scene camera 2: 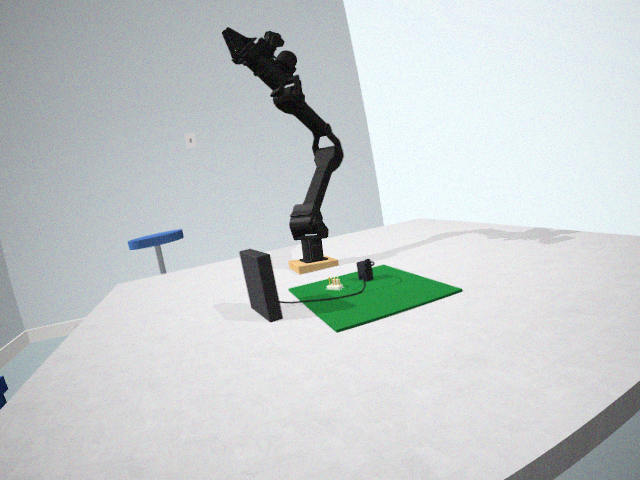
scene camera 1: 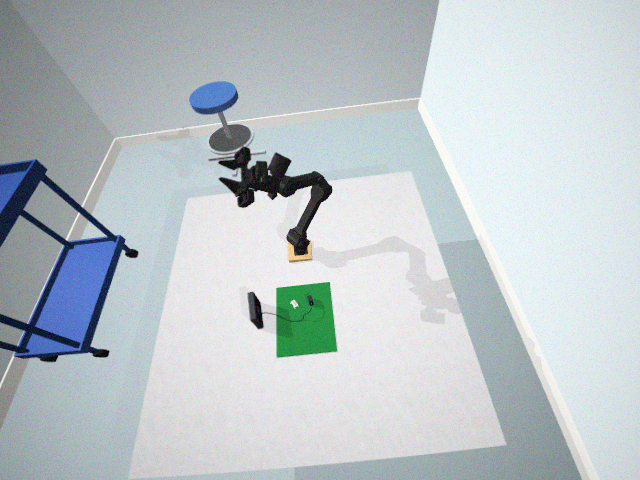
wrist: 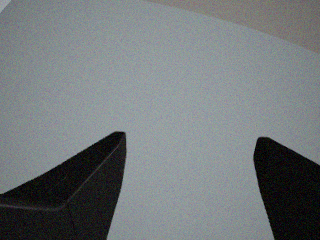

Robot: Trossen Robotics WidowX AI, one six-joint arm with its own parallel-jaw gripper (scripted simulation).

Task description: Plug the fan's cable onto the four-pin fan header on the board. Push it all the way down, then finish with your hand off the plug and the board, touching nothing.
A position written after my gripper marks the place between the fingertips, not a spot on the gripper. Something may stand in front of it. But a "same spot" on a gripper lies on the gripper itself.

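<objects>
You'd find my gripper in scene camera 2, in scene camera 1, and in the wrist view [192, 145]. On my gripper [scene camera 2: 245, 46] and [scene camera 1: 238, 188] are one and the same spot. There's a green board too, and on the board [scene camera 2: 392, 291] and [scene camera 1: 312, 329] are again the same spot.
</objects>
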